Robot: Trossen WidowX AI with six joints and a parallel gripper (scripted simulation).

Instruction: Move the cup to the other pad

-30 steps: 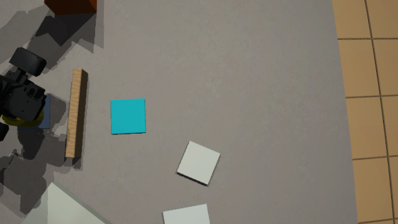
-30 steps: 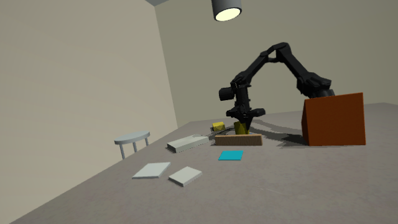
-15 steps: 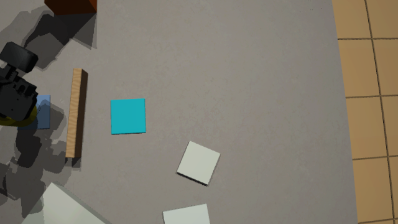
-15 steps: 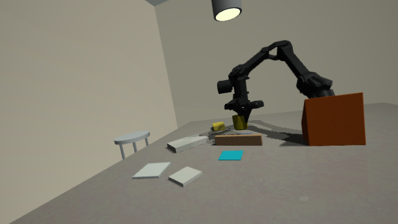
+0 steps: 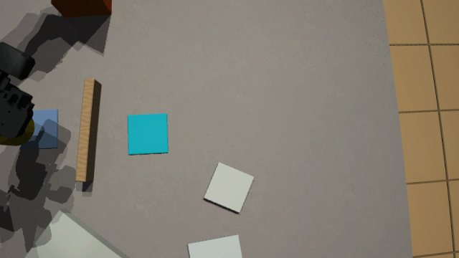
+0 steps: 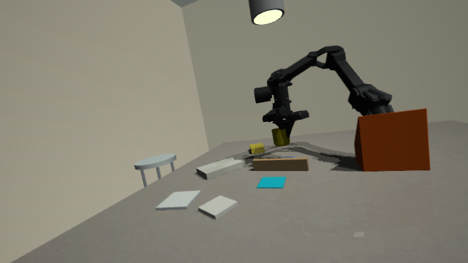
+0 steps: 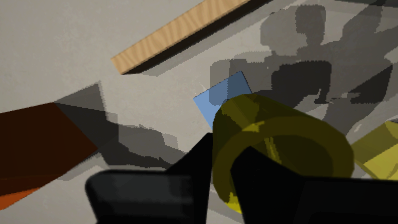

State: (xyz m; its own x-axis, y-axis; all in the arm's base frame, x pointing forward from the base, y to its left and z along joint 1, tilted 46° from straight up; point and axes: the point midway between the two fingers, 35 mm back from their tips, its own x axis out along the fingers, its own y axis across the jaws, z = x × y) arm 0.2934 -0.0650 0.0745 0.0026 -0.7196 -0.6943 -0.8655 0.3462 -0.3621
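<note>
My gripper tip is now 4 cm short of the cyan pad, 21 cm to the right of it and 11 cm above it. The rest, counted from my gripper tip: wooden bar: 3 cm ahead, 10 cm to the left, 9 cm below; then blue pad: 2 cm ahead, 2 cm to the right, 11 cm below; then yellow cup: 2 cm ahead, 2 cm to the right.
</note>
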